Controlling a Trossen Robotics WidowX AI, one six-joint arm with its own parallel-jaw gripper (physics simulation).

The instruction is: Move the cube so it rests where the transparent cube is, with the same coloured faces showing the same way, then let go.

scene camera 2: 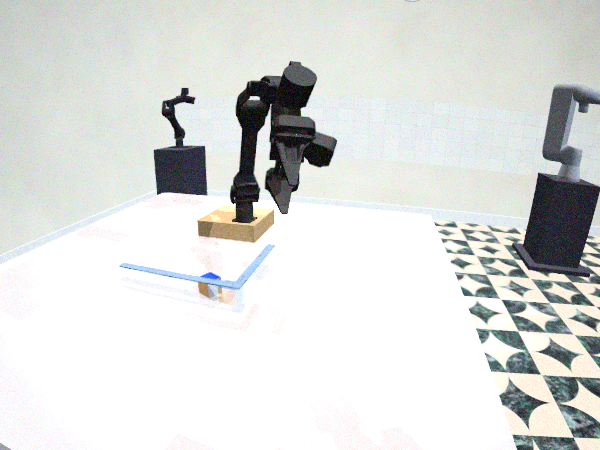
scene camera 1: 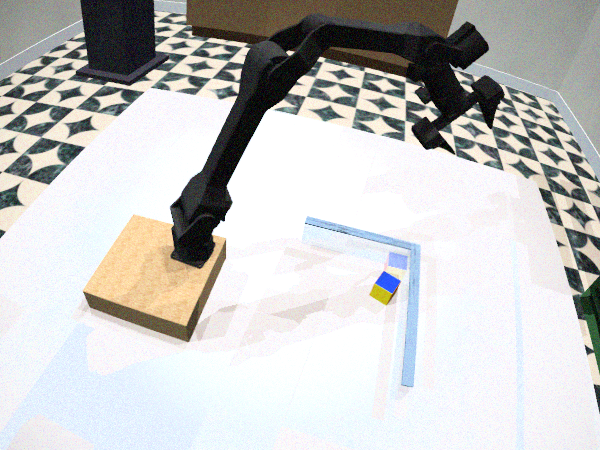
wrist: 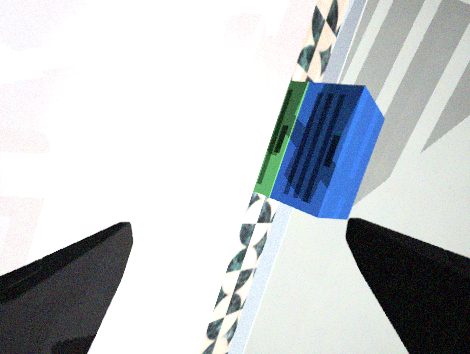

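Seen in the pictures: gripper, fingertip midpoint: (scene camera 2: 288, 200) (scene camera 1: 472, 140) (wrist: 241, 229); arm's base at its link origin: (scene camera 2: 244, 219) (scene camera 1: 193, 250).
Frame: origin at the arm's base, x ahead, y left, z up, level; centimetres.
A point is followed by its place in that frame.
Observation:
The solid cube (scene camera 1: 385, 287) (scene camera 2: 210, 285) rests on the table inside the corner of the low blue-topped walls, blue face up; in scene camera 1 a yellow side shows, in scene camera 2 an orange side. The transparent cube (scene camera 1: 398, 261) (scene camera 2: 227, 295) is right in the corner, also blue face up, and turned differently from the solid cube. The two are close together; whether they overlap is hard to tell. My gripper (scene camera 1: 472, 138) {x 44.2, y 31.1, z 20.5 cm} (scene camera 2: 288, 199) {x 44.2, y 31.1, z 20.5 cm} (wrist: 241, 229) {x 44.2, y 31.1, z 20.5 cm} is open and empty, high above the table and away from the cube. The cube does not show in the wrist view.
Two joined clear walls with blue tops (scene camera 1: 411, 320) {x 40.9, y 0.1, z 0.3 cm} (scene camera 2: 165, 273) {x 41.4, y 1.0, z 0.3 cm} form an L beside the cubes. The arm stands on a wooden block (scene camera 1: 145, 275) {x -5.3, y -8.6, z -0.2 cm} (scene camera 2: 225, 231) {x 5.2, y -4.5, z -2.9 cm}. A blue and green cabinet (wrist: 320, 150) stands beyond the table edge. Dark pedestals (scene camera 1: 118, 37) (scene camera 2: 560, 220) stand on the floor.

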